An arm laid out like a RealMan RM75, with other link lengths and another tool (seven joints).
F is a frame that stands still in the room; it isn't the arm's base.
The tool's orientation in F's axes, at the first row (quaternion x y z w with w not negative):
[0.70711 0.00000 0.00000 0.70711]
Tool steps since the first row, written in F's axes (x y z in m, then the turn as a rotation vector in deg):
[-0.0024 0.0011 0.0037 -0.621 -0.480 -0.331]
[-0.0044 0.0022 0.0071 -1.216 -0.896 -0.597]
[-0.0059 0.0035 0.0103 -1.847 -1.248 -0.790]
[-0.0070 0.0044 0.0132 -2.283 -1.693 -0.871]
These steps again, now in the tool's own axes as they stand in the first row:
[-0.0024 0.0037 -0.0011 -0.621 -0.331 0.480]
[-0.0044 0.0071 -0.0022 -1.216 -0.597 0.896]
[-0.0059 0.0103 -0.0035 -1.847 -0.790 1.248]
[-0.0070 0.0132 -0.0044 -2.283 -0.871 1.693]

